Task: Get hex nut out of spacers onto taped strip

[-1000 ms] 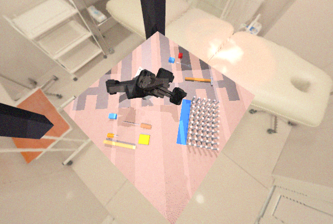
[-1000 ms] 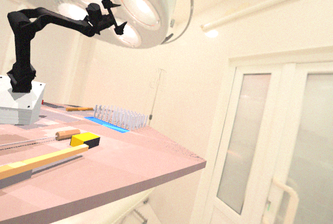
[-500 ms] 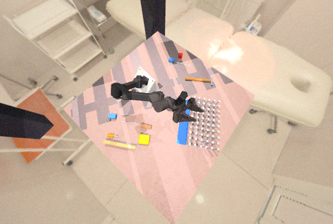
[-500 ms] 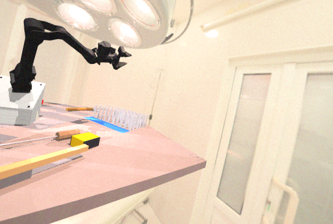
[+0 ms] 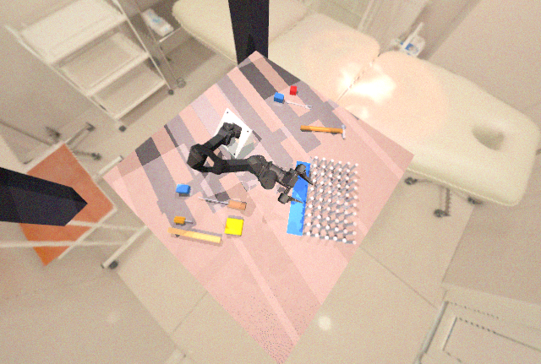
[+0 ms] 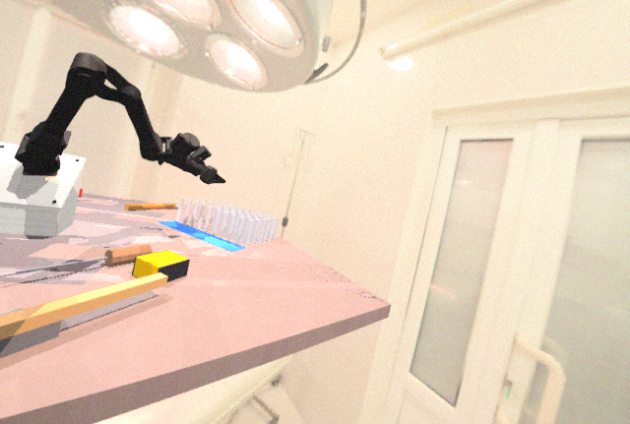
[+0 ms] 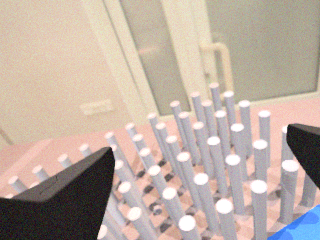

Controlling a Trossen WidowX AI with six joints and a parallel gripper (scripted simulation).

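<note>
My gripper tip is 350 mm past the hook tool, 250 mm to the left of it and 230 mm above it. From my gripper tip the other things lie so: grey fork-like tool (540 mm to the left, 360 mm behind, 240 mm below); blue taped strip (240 mm below, 30 mm to the left, 20 mm behind); yellow block (300 mm to the right, 220 mm below, 200 mm behind).
</note>
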